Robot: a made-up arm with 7 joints.
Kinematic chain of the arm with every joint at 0, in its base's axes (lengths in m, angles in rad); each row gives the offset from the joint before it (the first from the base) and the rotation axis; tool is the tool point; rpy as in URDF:
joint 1: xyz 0 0 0.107 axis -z
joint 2: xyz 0 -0.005 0.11 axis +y
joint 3: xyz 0 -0.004 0.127 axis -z
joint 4: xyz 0 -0.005 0.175 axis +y
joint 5: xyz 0 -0.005 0.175 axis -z
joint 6: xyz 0 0 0.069 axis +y
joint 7: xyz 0 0 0.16 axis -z
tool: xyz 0 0 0 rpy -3.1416 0 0
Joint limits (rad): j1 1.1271..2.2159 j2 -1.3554..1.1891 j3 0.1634..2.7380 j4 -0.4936..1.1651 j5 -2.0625..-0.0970 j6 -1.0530..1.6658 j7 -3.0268..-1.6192
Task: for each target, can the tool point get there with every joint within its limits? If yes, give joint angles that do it. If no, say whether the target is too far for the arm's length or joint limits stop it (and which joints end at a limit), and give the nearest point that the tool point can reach.
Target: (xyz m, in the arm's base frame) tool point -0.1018 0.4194 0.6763
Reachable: yes | joints 1.7273 -0.7147 2.4033 0.1263 -1.0876 1.0977 -2.4922
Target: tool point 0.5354 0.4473 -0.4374
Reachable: no: too far | nearest point 0.2772 0.4116 -0.0372 | short by 0.478 m
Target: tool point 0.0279 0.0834 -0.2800
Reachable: no: joint limits stop it (at a limit: joint 1, joint 2, joint 3, joint 4, joint 5) | nearest point 0.0823 0.3317 0.0008 | short by 0.379 m
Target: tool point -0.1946 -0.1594 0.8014
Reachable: yes | joints 1.5732 0.3110 2.0083 0.1949 -0.5032 0.9870 -2.5522
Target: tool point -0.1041 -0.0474 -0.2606
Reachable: no: joint limits stop it (at a limit: joint 1, joint 2, joint 3, joint 4, joint 5) | nearest point -0.2519 -0.2478 0.0383 | short by 0.389 m
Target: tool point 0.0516 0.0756 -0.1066
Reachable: no: joint limits stop it (at a limit: joint 1, joint 2, joint 3, joint 4, joint 5, joint 6) | nearest point 0.0801 0.3078 0.0267 | short by 0.269 m
